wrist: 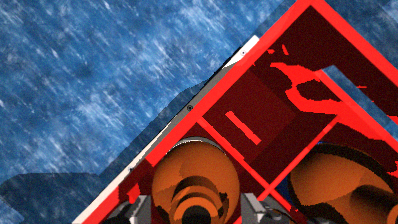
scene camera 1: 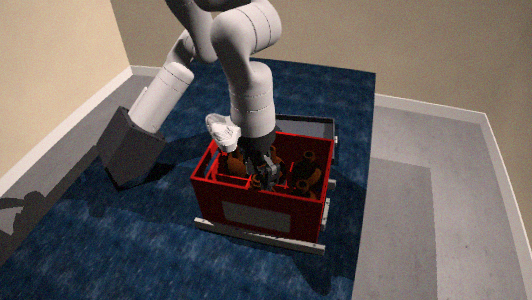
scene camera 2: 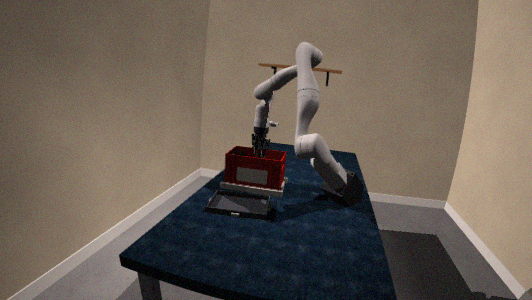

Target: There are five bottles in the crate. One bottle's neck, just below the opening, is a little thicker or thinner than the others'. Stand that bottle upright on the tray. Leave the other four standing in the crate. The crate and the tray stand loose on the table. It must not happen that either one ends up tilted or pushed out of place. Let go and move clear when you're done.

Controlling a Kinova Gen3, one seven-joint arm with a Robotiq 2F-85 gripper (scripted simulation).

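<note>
There's a crate here, and you'd see the crate [scene camera 1: 229,200] [wrist: 275,104] [scene camera 2: 247,170]. There's also a dark tray [scene camera 1: 322,127], but in the wrist view the tray is out of frame. And the gripper [scene camera 1: 259,182] is there too.
</note>
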